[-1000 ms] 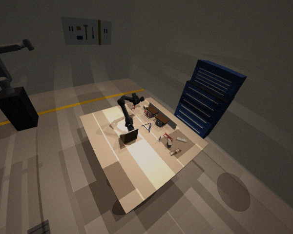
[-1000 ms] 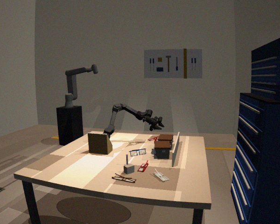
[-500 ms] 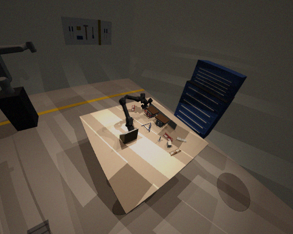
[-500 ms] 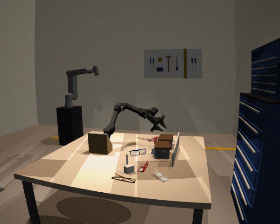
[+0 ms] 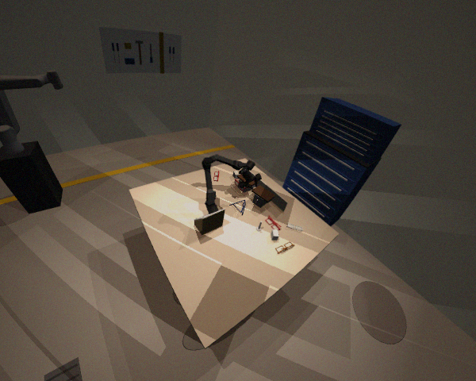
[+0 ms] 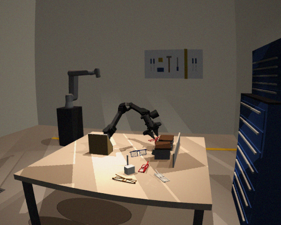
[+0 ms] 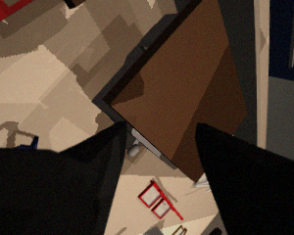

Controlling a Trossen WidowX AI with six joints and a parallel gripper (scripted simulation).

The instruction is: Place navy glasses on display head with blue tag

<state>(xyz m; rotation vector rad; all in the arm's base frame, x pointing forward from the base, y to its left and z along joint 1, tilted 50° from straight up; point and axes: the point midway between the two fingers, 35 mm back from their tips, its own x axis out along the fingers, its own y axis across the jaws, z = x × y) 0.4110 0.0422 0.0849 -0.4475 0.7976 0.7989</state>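
Now: the dark display head 9 cm below my gripper tip, 6 cm to the right of it and 4 cm ahead of it. From my gripper tip the other things lie so: upright panel: 16 cm ahead, 9 cm below, 6 cm to the left.
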